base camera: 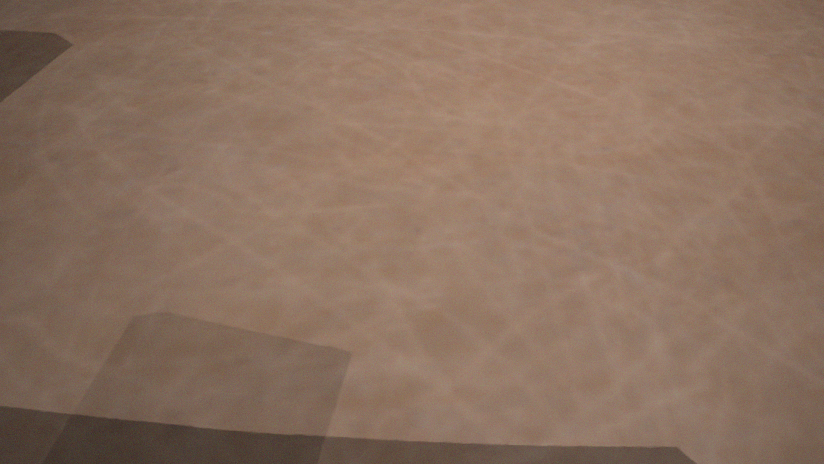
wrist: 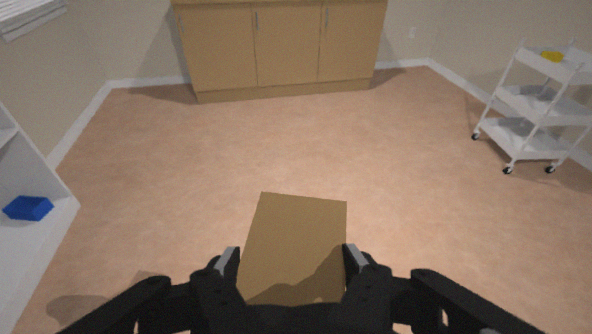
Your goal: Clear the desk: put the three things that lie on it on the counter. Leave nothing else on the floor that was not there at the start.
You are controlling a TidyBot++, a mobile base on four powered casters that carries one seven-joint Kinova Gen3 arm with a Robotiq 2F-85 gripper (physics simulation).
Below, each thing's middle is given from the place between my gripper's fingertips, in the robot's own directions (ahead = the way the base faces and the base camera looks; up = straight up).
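Tan box (wrist: 293, 256): my hand is 20 mm above it.
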